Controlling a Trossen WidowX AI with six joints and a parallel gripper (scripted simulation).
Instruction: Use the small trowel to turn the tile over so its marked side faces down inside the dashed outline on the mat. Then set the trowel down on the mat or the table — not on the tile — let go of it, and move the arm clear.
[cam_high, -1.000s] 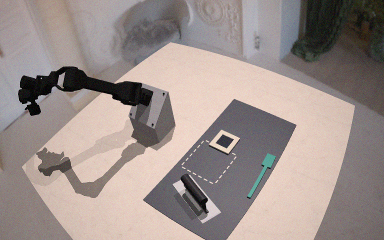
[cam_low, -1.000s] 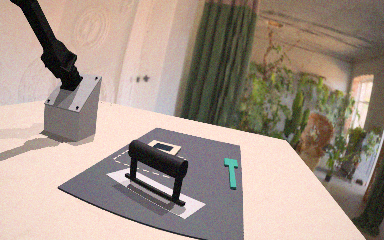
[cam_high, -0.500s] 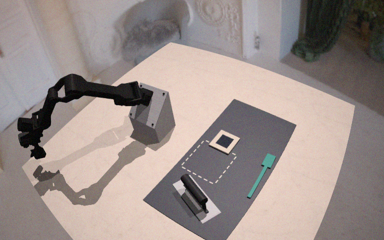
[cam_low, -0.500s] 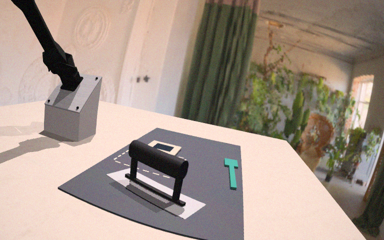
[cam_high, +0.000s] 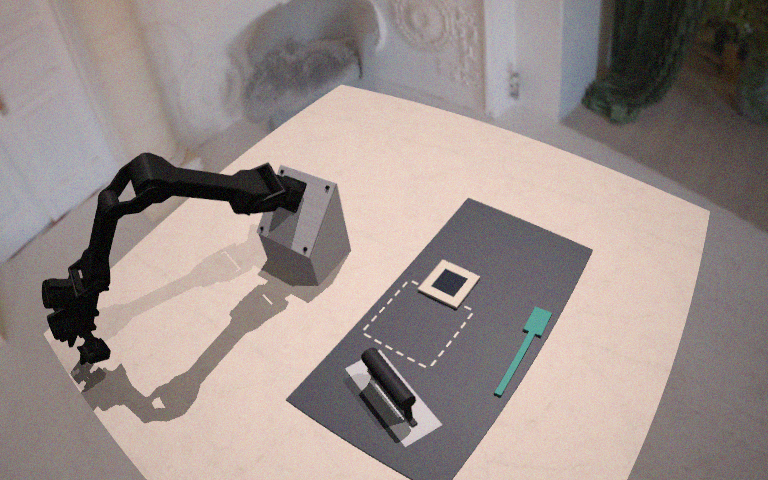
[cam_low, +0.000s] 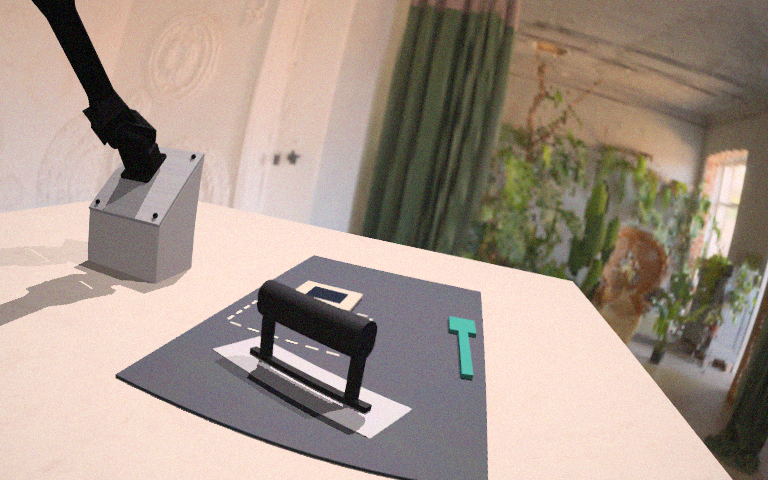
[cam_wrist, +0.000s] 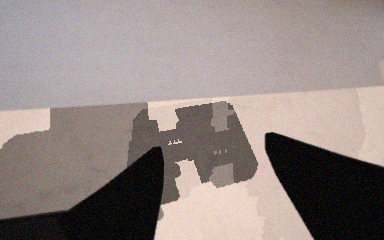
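Right now the small trowel is 62 cm ahead of my gripper tip, 36 cm to the left of it and 2 cm below it. The rest, counted from my gripper tip: tile: 64 cm to the left, 56 cm ahead, 6 cm below; green t-shaped tool: 77 cm ahead, 59 cm to the left, 6 cm below; dark mat: 63 cm ahead, 57 cm to the left, 8 cm below.
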